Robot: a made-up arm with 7 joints. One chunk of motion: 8 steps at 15 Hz.
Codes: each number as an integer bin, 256 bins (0 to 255) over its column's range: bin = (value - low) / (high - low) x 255, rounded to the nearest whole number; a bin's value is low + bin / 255 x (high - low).
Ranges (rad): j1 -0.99..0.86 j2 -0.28..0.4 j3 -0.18..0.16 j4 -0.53..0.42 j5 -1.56..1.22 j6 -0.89..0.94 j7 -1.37..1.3
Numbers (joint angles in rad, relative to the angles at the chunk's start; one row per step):
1: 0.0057 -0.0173 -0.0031 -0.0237 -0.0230 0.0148 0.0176
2: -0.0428 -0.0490 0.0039 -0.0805 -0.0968 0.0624 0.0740
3: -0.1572 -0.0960 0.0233 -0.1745 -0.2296 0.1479 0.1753
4: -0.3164 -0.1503 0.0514 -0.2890 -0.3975 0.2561 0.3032
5: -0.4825 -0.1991 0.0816 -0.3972 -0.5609 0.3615 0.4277
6: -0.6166 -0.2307 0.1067 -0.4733 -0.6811 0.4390 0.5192
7: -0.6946 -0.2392 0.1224 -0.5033 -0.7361 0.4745 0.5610
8: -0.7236 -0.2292 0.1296 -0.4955 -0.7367 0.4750 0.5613
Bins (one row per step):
1: 137 99 133 136 141 126 133
2: 131 87 138 121 134 133 138
3: 115 69 152 95 122 145 148
4: 93 49 174 65 107 160 160
5: 70 30 196 36 92 174 172
6: 51 18 215 15 81 185 180
7: 41 15 227 7 76 190 184
8: 37 19 232 9 76 190 184

